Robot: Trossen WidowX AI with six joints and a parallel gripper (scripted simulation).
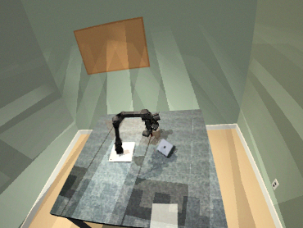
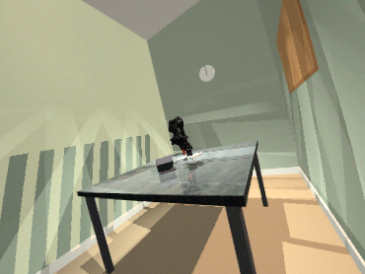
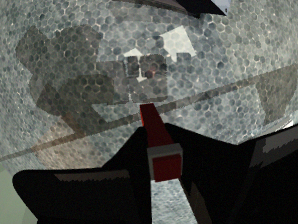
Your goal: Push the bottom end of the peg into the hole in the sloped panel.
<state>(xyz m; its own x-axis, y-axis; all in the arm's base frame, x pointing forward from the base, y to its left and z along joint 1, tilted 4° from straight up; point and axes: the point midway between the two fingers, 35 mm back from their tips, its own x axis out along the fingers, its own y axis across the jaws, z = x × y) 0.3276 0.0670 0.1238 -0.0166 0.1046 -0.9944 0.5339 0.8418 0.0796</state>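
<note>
The panel lies 110 mm ahead of my gripper tip, 140 mm to the right of it and 70 mm below it. Also, from my gripper tip: red peg 20 mm above.
</note>
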